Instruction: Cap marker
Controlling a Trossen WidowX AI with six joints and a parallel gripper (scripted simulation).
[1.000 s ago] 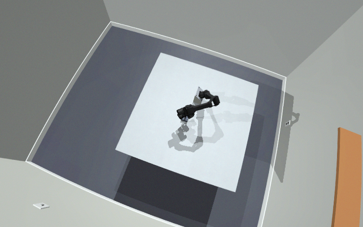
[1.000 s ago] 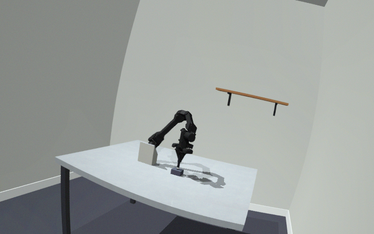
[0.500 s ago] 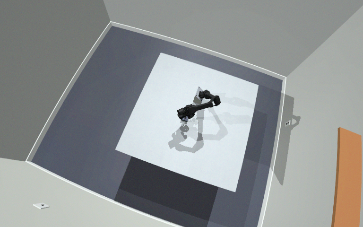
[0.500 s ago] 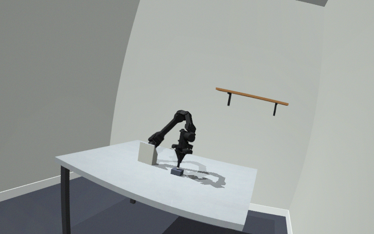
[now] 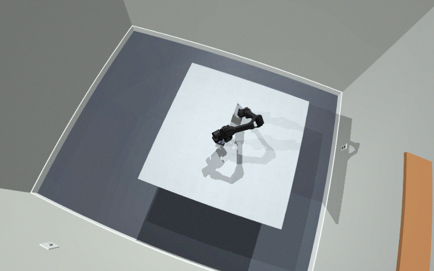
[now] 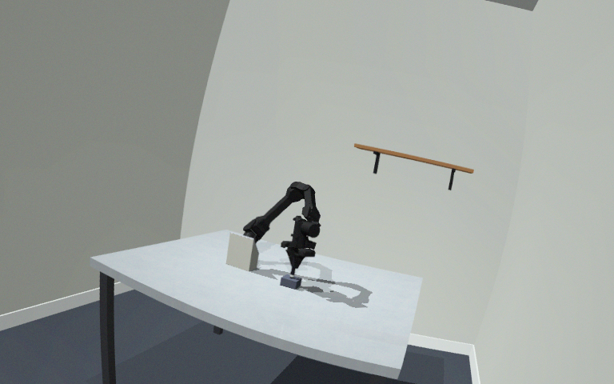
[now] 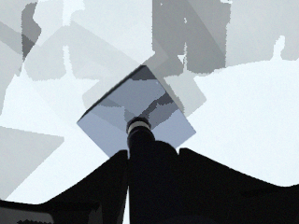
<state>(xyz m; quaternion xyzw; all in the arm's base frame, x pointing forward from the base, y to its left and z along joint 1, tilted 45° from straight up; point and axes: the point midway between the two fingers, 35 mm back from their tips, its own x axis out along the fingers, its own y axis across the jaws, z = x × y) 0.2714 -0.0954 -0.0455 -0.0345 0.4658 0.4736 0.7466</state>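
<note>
Right now my gripper tip is 30 mm below the dark cap. Round my gripper tip: holder block: 70 mm below.
</note>
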